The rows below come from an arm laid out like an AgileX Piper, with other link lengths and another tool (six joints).
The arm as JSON. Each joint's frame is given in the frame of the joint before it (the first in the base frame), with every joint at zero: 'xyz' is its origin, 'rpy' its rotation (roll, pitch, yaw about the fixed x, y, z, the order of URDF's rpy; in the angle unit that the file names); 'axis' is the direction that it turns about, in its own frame. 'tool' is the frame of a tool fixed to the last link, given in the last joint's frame.
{
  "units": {
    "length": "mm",
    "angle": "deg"
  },
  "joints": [
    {
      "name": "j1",
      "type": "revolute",
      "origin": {
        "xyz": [
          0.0,
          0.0,
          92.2
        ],
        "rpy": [
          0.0,
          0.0,
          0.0
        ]
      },
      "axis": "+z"
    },
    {
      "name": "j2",
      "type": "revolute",
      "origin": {
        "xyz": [
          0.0,
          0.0,
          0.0
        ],
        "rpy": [
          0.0,
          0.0,
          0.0
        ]
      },
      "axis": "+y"
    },
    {
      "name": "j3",
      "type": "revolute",
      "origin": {
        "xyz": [
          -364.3,
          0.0,
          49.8
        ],
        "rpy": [
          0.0,
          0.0,
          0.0
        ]
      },
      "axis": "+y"
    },
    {
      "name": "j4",
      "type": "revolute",
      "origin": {
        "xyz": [
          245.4,
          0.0,
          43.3
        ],
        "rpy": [
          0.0,
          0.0,
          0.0
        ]
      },
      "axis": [
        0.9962,
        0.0,
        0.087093
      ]
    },
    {
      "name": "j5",
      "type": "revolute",
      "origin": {
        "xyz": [
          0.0,
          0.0,
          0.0
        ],
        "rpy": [
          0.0,
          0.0,
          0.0
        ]
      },
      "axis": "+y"
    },
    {
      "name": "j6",
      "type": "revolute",
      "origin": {
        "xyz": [
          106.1,
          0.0,
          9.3
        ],
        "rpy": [
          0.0,
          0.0,
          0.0
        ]
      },
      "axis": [
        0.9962,
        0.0,
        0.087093
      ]
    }
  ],
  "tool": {
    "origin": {
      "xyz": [
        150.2,
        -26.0,
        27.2
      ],
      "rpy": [
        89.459,
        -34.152,
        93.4
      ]
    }
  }
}
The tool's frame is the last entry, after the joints.
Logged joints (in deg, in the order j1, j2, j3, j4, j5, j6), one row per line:
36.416 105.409 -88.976 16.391 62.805 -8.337
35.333 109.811 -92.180 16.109 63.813 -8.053
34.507 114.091 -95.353 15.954 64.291 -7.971
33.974 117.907 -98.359 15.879 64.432 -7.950
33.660 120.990 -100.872 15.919 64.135 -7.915
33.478 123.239 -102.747 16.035 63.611 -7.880
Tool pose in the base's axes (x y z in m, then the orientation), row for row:
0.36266 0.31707 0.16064 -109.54 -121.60 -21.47
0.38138 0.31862 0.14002 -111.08 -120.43 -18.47
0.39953 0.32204 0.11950 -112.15 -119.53 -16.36
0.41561 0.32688 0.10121 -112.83 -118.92 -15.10
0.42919 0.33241 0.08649 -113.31 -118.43 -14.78
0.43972 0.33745 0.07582 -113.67 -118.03 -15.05
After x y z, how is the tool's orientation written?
As a rotation vector, in degrees.
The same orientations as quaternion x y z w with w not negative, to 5 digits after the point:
-0.65799 -0.73043 -0.12897 0.12996
-0.66787 -0.72408 -0.11105 0.13162
-0.67481 -0.71921 -0.09844 0.13295
-0.67922 -0.71589 -0.09090 0.13379
-0.68229 -0.71312 -0.08900 0.13425
-0.68451 -0.71076 -0.09063 0.13437

